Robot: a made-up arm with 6 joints.
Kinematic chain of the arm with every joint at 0, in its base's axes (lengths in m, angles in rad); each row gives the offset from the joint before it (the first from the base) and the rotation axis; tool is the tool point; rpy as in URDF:
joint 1: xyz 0 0 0.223 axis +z
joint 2: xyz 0 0 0 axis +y
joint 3: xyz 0.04 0 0.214 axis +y
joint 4: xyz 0.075 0 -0.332 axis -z
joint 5: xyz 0 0 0 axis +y
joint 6: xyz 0.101 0 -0.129 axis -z
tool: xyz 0 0 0 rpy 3.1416 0 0
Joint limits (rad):
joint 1: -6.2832..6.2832
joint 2: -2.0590..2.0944
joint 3: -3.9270..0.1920
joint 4: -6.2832..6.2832
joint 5: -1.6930..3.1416
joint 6: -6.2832..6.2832
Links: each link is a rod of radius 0.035 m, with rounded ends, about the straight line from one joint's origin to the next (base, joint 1, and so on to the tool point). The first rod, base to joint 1, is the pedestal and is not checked.
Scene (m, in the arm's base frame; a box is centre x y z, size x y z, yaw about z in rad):
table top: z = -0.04
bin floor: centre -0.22 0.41 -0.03 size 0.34 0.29 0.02 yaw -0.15
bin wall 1: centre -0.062 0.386 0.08 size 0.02 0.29 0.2 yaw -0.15
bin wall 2: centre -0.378 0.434 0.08 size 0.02 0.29 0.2 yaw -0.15
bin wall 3: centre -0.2 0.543 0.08 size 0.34 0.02 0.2 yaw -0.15
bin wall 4: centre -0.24 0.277 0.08 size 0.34 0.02 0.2 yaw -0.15
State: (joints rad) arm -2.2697 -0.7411 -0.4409 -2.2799 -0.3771 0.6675
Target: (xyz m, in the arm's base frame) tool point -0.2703 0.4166 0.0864
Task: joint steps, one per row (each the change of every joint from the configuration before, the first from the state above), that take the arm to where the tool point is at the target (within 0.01 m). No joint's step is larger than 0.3 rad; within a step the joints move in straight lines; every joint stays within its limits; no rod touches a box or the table.
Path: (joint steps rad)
1: -0.2755 0.0974 -0.0940 -0.0041 0.1125 0.0000
2: -0.2755 0.0973 -0.0940 -0.0041 0.1126 0.0000
3: -0.2755 0.0974 -0.0941 -0.0041 0.1125 0.0000
4: -0.2754 0.0974 -0.0940 -0.0041 0.1126 0.0000
5: -0.2755 0.0974 -0.0940 -0.0042 0.1125 0.0000
6: -0.2755 0.0973 -0.0940 -0.0041 0.1126 0.0000
7: -0.2755 0.0974 -0.0941 -0.0041 0.1125 0.0000
8: 0.0115 0.2189 -0.0159 0.0066 0.0489 0.0000
9: 0.0114 0.2189 -0.0159 0.0066 0.0489 0.0000

